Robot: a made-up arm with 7 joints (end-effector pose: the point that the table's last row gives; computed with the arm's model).
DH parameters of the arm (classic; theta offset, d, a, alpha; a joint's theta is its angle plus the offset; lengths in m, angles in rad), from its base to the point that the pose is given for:
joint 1: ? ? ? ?
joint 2: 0 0.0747 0 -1.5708
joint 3: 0 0.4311 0.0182 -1.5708
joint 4: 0 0.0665 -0.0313 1.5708
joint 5: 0 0.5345 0 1.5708
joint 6: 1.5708 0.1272 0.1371 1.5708
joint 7: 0 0.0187 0 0
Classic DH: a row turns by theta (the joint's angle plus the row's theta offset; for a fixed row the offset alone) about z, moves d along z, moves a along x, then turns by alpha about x.
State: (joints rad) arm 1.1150 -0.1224 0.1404 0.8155 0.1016 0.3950 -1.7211
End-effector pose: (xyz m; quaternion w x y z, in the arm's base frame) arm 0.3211 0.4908 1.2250 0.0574 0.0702 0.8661 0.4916
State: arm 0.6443 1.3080 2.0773 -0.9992 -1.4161 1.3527 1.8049
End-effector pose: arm -0.0419 -0.8517 0.6344 0.8892 0.3789 -0.0763 0.2447
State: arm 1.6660 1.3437 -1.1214 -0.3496 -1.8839 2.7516 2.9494
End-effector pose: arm -0.1504 -0.7631 0.5822 0.5557 0.1769 0.0481 -0.8109
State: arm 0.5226 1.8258 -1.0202 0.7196 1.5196 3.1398 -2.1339
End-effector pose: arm -0.4315 -0.6556 0.4047 0.1966 -0.0757 0.9591 -0.1889
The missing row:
joint 1: 0 0.3613 0 1.5708
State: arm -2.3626 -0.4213 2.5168 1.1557 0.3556 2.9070 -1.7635
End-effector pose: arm 0.1309 -0.1545 1.0401 0.6147 0.0752 -0.3703 0.6924
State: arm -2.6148 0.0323 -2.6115 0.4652 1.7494 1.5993 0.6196
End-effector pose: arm 0.2089 0.3783 1.2187 0.9593 -0.1822 0.1674 0.1358
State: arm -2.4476 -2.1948 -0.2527 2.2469 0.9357 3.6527 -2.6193
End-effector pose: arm -0.0111 0.1360 0.0842 0.2048 -0.7532 -0.2146 0.5871
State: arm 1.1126 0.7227 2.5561 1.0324 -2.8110 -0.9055 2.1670
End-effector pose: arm -0.4541 -0.8165 0.7388 0.9048 -0.2696 0.2921 -0.1530
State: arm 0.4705 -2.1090 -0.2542 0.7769 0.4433 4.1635 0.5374
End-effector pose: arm 0.4077 0.0032 -0.3261 0.3388 -0.1258 -0.0247 -0.9321
